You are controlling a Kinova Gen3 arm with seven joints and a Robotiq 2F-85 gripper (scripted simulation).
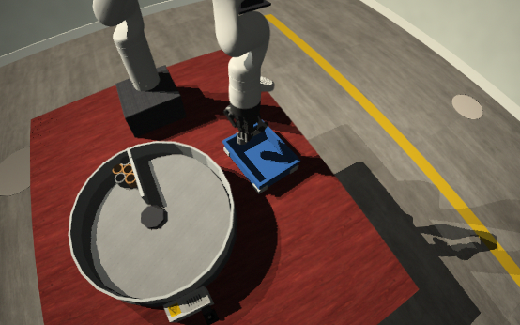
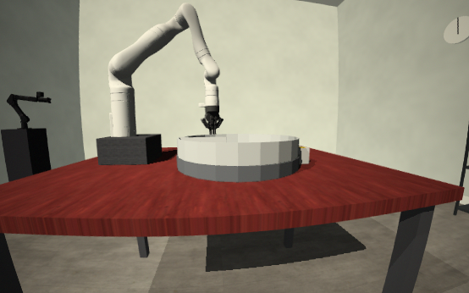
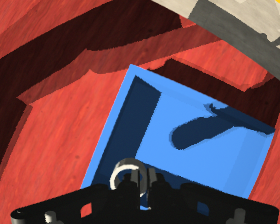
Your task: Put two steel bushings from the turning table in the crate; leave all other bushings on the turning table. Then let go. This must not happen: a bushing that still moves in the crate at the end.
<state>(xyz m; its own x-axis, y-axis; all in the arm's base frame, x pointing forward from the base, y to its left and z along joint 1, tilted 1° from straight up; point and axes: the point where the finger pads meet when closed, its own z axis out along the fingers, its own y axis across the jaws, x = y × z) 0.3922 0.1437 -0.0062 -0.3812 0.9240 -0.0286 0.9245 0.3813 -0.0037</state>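
Now: the blue crate 40 mm ahead of my hand, 20 mm to the left of it and 70 mm below it. The rest, counted from my hand: round turning table 50 mm ahead, 330 mm to the right, 50 mm below.
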